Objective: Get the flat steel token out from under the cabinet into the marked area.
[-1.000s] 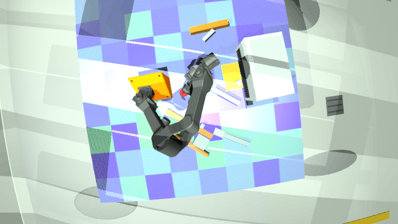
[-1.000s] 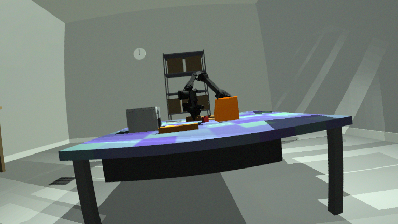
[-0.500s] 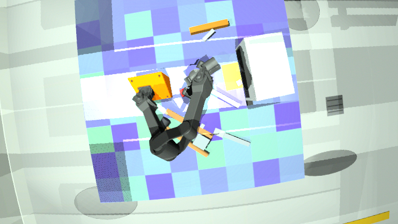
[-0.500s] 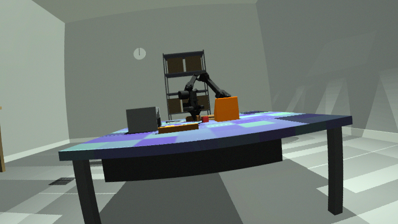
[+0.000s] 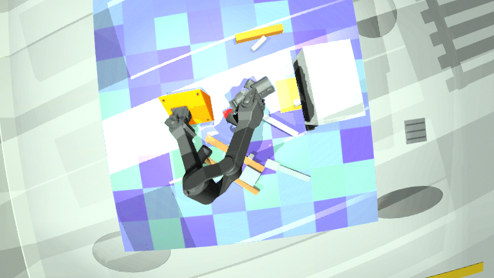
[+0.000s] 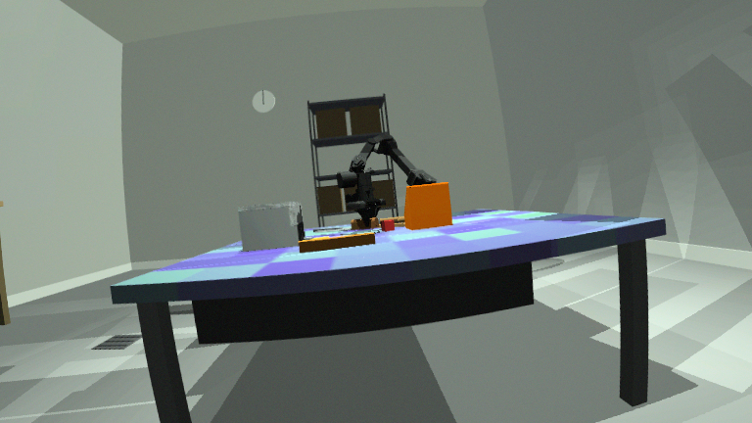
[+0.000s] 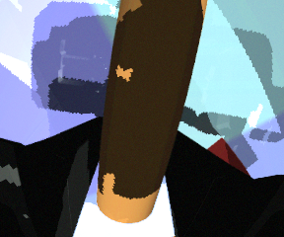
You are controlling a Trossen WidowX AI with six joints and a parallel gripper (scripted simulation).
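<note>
The flat wooden stick lies 80 mm behind my gripper tip, 210 mm to the right of it and 20 mm below it. The rest, counted from my gripper tip: small pale flat piece: 240 mm ahead, 30 mm to the right, 20 mm below; red cube: 70 mm behind, 30 mm to the right, 10 mm below; small white block: 120 mm ahead, 270 mm to the left, 20 mm below.
</note>
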